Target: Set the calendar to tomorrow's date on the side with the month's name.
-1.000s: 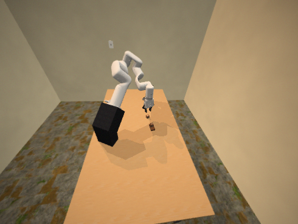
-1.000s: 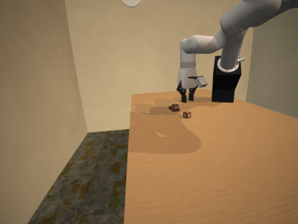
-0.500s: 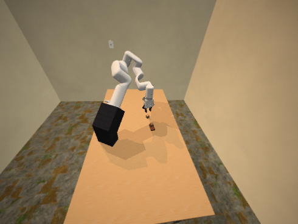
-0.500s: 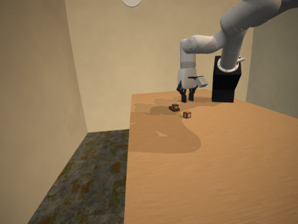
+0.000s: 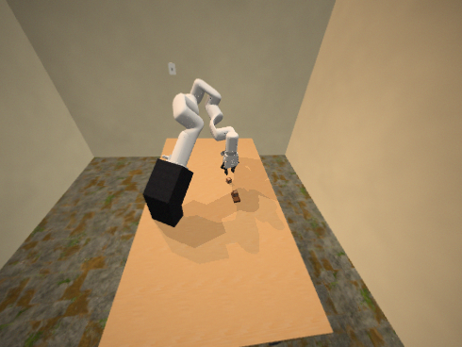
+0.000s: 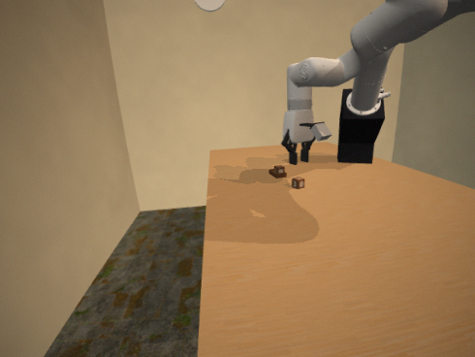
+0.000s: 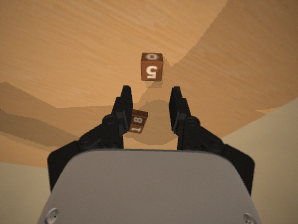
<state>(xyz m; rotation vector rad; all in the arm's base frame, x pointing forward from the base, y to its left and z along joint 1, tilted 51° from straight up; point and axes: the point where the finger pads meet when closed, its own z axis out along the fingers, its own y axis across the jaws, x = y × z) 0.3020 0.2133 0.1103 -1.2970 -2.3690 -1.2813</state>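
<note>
My hand is 9 cm above the brown digit cube.
</note>
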